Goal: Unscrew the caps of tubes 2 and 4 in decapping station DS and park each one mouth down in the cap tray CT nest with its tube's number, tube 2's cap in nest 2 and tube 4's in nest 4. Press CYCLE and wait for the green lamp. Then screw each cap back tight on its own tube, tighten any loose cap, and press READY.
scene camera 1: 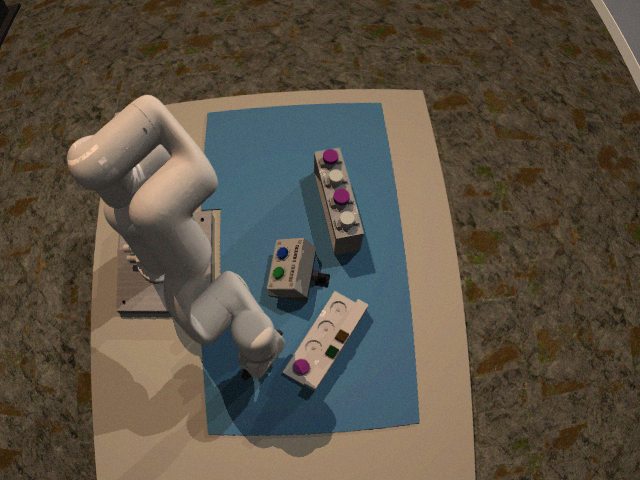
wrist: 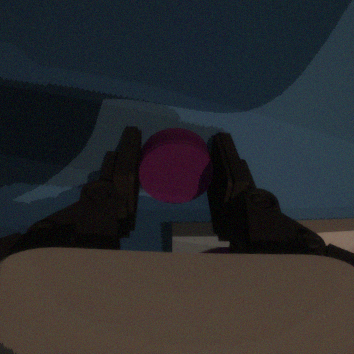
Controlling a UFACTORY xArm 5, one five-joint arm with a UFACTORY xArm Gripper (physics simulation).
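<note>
My gripper is shut on a magenta cap, above the mat to the left of the cap tray; the hand hides this cap in the scene view. The pale cap tray CT has a magenta cap in its near end nest; its other three round nests are empty. Decapping station DS holds four tubes: two show magenta caps, alternating with two pale round tops. The button box has a blue button and a green button. Numbers are unreadable.
A small dark part sticks out at the box's right side, between the station and the tray. A brown square and a dark green square sit on the tray's right side. The blue mat lies on the beige table.
</note>
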